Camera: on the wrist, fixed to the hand. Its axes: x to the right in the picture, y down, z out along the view.
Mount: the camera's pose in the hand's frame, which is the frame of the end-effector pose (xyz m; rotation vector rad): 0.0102 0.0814 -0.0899 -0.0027 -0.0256 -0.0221
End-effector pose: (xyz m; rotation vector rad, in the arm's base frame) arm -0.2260 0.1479 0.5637 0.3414 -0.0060 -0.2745
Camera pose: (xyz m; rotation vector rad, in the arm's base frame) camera -0.1900 0.2485 0.5055 0.3354 -0.0271 -0.3007
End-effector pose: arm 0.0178 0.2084 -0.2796 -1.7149 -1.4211 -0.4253
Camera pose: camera 0.1182 0.1456 -0.2513 -1.7138 -1.4596 -0.4189
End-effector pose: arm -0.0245 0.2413 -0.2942 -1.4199 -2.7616 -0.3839
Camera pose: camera 0.0258 0.2749 -0.1886 1.3936 2.7756 0.3695
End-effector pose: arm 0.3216 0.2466 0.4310 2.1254 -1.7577 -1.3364
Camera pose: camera 0.3175 0.1704 0.5258 2.1420 -1.7457 -1.3766
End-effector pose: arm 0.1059 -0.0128 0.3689 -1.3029 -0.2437 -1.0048
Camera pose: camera 0.1376 -0.1021 0.2925 -1.3187 -0.2769 -1.0079
